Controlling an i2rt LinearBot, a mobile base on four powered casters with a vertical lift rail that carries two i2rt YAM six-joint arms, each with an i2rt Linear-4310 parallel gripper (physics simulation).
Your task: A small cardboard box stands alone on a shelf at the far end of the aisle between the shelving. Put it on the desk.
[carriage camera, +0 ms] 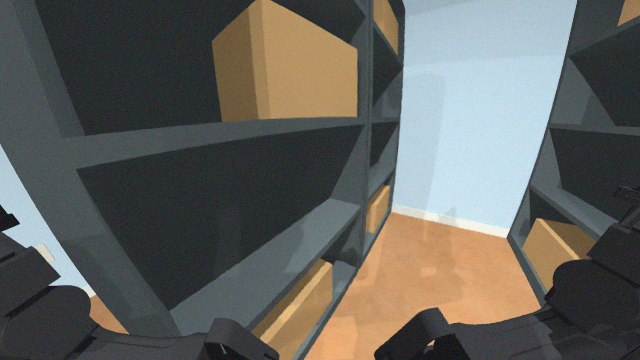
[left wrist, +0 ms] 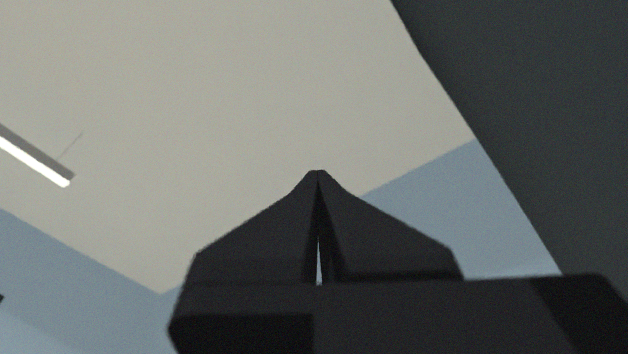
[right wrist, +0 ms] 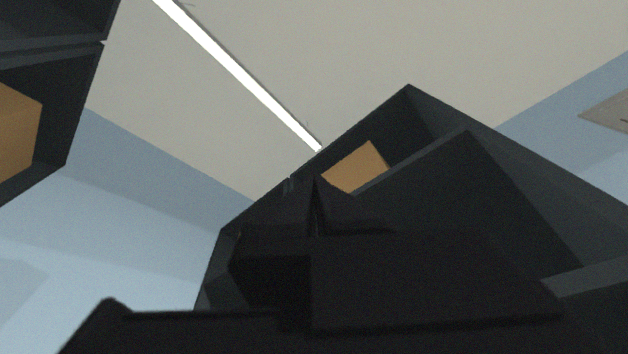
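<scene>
Of the cardboard boxes on the shelves, I cannot tell which is the task's. In the carriage camera, a small box sits on a low shelf in the far part of the left shelving, and another sits high above it. The desk does not show in these views. My left gripper is shut and empty, pointing up at the ceiling beside a dark shelving panel. My right gripper is shut and empty, in front of dark shelving that holds a box. In the carriage camera both arms are partly cut off by the picture's edges.
A large box stands on the near left shelving, with a low box below. Right shelving holds a low box. Between them, the orange floor runs to a pale blue wall. The left post stands near my left arm.
</scene>
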